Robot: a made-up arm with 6 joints.
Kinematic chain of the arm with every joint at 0, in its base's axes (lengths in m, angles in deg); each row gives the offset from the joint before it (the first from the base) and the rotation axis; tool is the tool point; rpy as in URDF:
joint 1: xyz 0 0 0.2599 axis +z
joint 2: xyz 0 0 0 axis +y
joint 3: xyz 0.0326 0 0.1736 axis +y
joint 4: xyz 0.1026 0 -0.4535 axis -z
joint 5: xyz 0 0 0 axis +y
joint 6: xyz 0.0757 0 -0.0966 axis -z
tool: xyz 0 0 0 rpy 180 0 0
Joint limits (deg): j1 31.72..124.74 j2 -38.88..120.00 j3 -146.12..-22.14 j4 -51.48..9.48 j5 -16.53..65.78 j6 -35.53..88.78
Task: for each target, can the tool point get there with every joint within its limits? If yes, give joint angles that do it. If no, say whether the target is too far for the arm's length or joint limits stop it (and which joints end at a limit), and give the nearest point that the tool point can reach.
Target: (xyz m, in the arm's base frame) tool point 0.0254 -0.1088 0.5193
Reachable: no: joint limits stop it (at a limit: joint 1, joint 2, joint 4, joint 5) | nearest point 0.0434 -0.2000 0.9552 | short by 0.446 m
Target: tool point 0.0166 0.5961 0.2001
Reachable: yes | joints 88.21 8.03 -64.90 -41.53 36.69 2.86
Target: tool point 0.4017 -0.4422 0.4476
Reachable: no: joint limits stop it (at a limit: joint 1, joint 2, joint 3, joint 5) | nearest point 0.2563 -0.3447 0.1748 | short by 0.324 m
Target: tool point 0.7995 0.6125 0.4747
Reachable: no: too far | nearest point 0.5917 0.4533 0.4189 | short by 0.268 m
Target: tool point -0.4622 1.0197 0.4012
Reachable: no: too far | nearest point -0.3122 0.6887 0.3553 | short by 0.366 m
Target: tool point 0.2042 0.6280 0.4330
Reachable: yes | joints 71.75 14.01 -90.94 -3.75 17.88 -9.19
